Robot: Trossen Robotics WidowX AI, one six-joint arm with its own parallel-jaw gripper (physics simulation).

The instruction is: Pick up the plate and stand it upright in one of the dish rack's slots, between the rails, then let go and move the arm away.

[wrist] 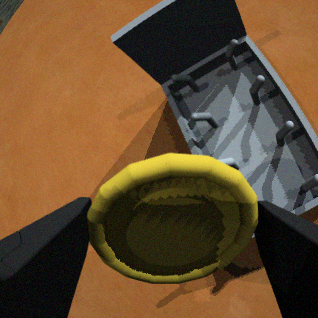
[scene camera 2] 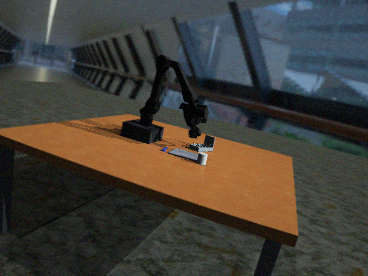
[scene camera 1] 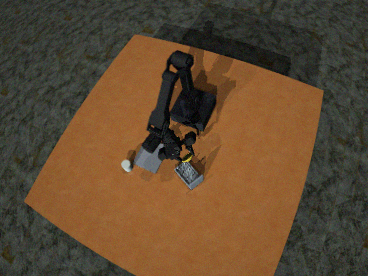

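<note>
A yellow round plate (scene camera 1: 187, 158) (wrist: 175, 225) is held across its width between the fingers of my gripper (scene camera 1: 186, 156) (scene camera 2: 194, 133) (wrist: 174, 211), which is shut on it. In the wrist view its dished face shows, with one fingertip at each side. The grey dish rack (scene camera 1: 196, 182) (scene camera 2: 210, 143) (wrist: 185, 40) stands on the table with a tall dark panel at its far end and two rows of short bent rails. In the wrist view the plate overlaps the rack's near left corner and hides part of it. The plate is hard to make out in scene camera 2.
A flat grey square (scene camera 1: 148, 160) (scene camera 2: 182, 154) lies beside the rack, partly under the arm in scene camera 1. A white cylinder (scene camera 1: 127, 165) (scene camera 2: 202, 159) stands by its outer edge. A small blue object (scene camera 2: 165, 149) lies near its other end. The arm's base (scene camera 1: 202, 110) (scene camera 2: 142, 132) stands behind.
</note>
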